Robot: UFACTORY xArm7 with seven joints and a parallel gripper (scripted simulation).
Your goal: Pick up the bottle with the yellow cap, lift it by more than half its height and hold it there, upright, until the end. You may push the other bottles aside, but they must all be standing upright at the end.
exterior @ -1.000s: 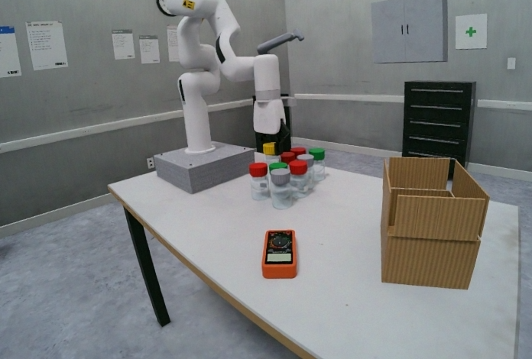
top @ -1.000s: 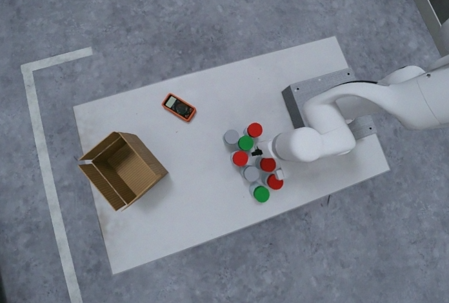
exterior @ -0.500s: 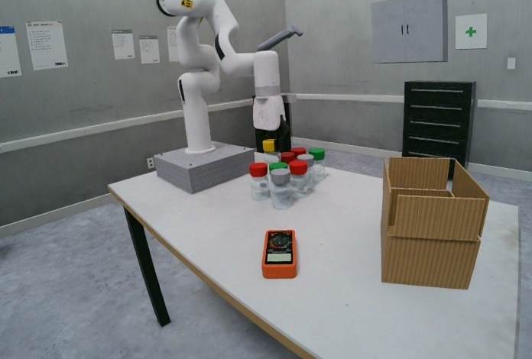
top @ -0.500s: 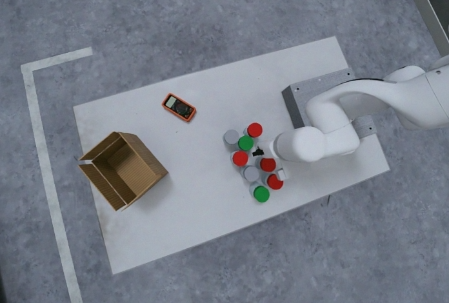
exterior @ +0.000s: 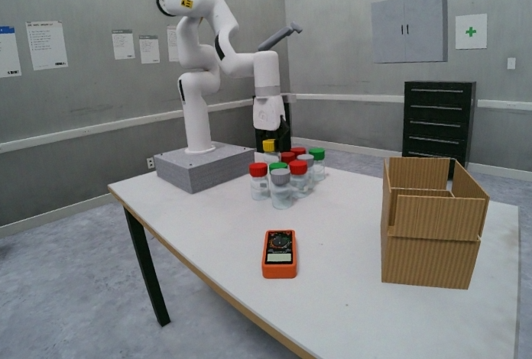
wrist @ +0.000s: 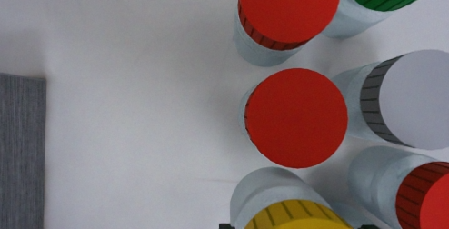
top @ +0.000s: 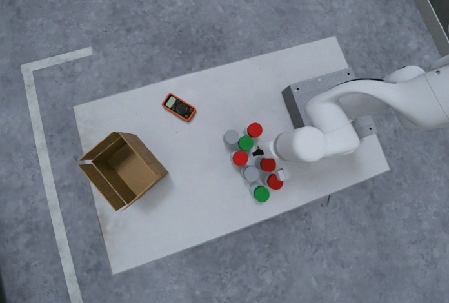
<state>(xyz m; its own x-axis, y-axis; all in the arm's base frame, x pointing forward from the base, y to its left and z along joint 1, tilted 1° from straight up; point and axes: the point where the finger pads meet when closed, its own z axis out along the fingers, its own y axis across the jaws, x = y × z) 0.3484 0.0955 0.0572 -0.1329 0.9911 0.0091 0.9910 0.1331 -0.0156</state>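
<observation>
Right now the yellow-capped bottle is 5 cm below my hand. The rest, counted from my hand: orange multimeter (30 cm ahead, 22 cm to the right, 14 cm below).
</observation>
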